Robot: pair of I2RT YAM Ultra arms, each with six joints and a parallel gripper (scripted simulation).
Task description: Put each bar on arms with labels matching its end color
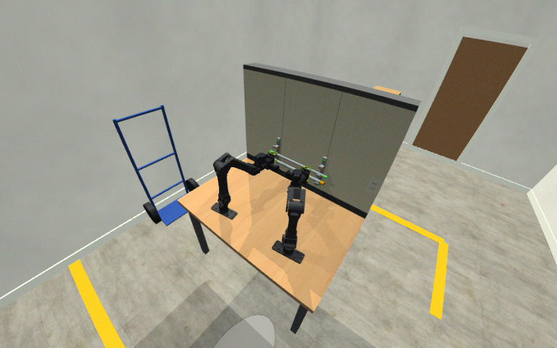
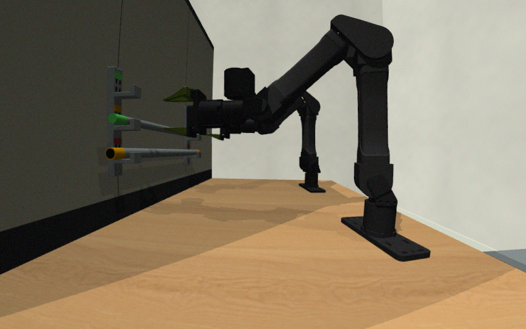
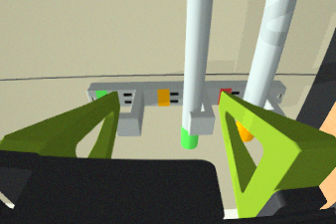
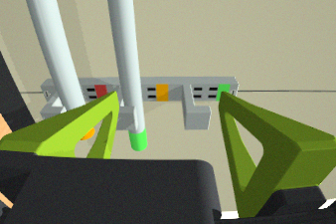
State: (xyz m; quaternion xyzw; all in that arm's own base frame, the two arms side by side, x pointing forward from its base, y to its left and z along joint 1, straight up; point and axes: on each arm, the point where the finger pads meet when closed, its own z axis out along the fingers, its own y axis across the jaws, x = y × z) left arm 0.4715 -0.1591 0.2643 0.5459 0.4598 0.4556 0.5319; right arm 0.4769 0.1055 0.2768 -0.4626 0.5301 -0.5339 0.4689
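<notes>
My right hand is 14 cm to the right of the green-ended bar, 7 cm short of it and 4 cm above it. The rest, counted from my right hand: orange-ended bar: 15 cm to the left, 11 cm below, 8 cm ahead; then wall panel: 19 cm ahead, 15 cm above, 13 cm to the left.
The green-ended bar lies 6 cm ahead of my left hand, 15 cm to the right of it and 3 cm below it. Round my left hand: orange-ended bar: 6 cm ahead, 15 cm to the right, 10 cm below; wall panel: 17 cm ahead, 17 cm to the right, 16 cm above.
</notes>
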